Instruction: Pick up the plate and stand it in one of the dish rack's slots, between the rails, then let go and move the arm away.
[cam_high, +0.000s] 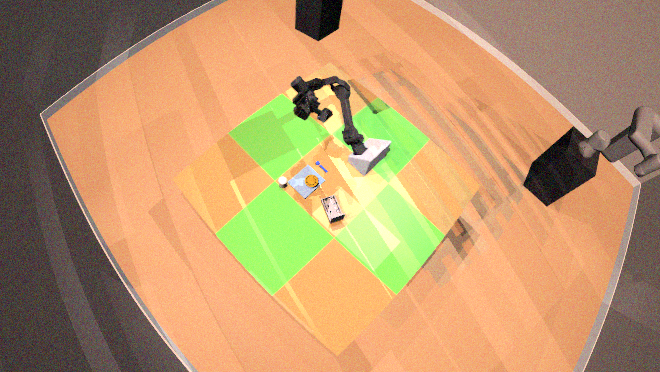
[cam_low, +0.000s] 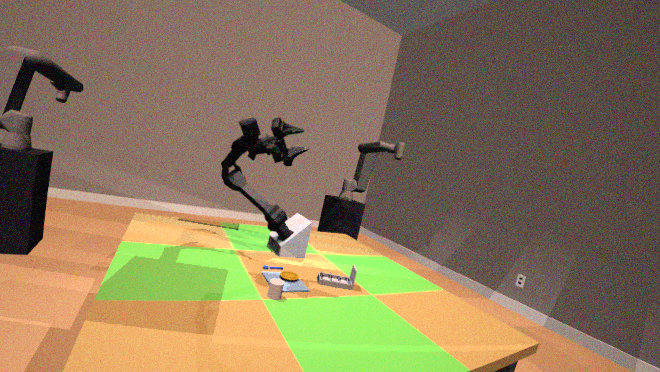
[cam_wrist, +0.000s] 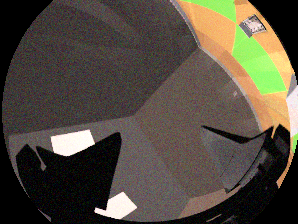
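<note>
My gripper tip is now 30 mm short of the yellow plate, 30 mm to the right of it and 500 mm above it. From my gripper tip the other things lie so: pale cup (140 mm ahead, 70 mm to the right, 490 mm below); then light blue mat (50 mm ahead, 10 mm to the left, 510 mm below); then dish rack (80 mm ahead, 210 mm to the left, 490 mm below).
</note>
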